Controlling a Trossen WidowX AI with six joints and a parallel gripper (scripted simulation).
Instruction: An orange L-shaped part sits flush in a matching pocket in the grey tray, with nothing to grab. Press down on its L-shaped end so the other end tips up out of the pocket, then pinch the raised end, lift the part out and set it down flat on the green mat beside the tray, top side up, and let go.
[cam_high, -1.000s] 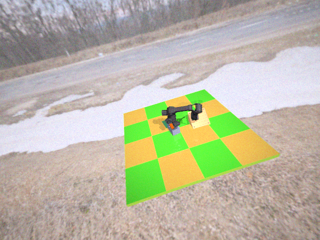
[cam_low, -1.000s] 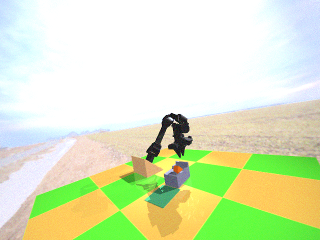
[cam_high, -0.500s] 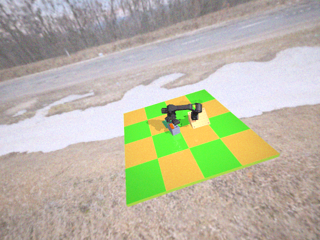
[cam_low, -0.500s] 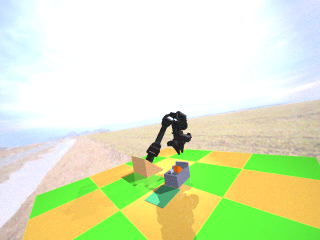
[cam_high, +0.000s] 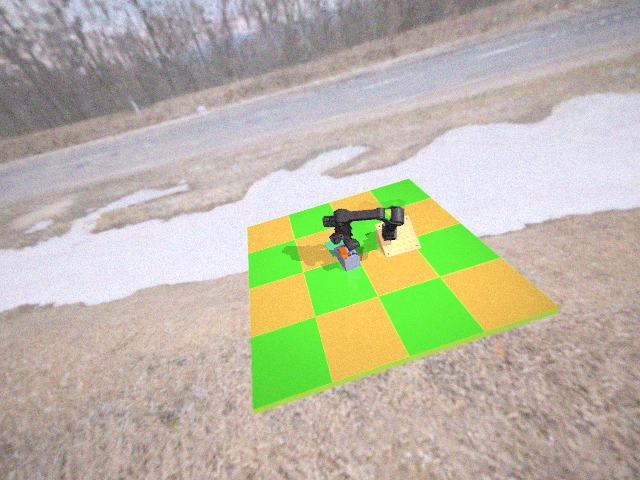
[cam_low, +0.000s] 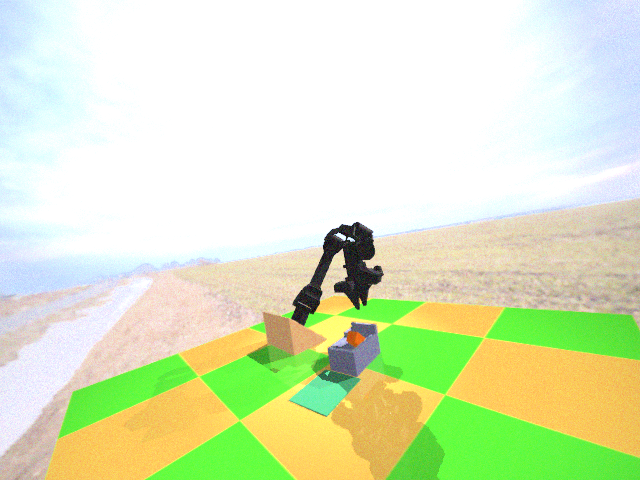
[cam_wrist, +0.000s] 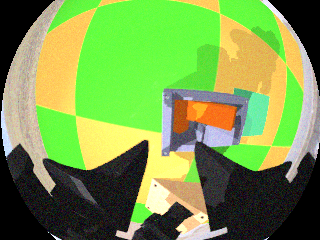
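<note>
Now: the orange L-shaped part 40 mm to the right of my gripper tip and 100 mm below it. Also, from my gripper tip: green mat (50 mm ahead, 210 mm to the right, 160 mm below).
</note>
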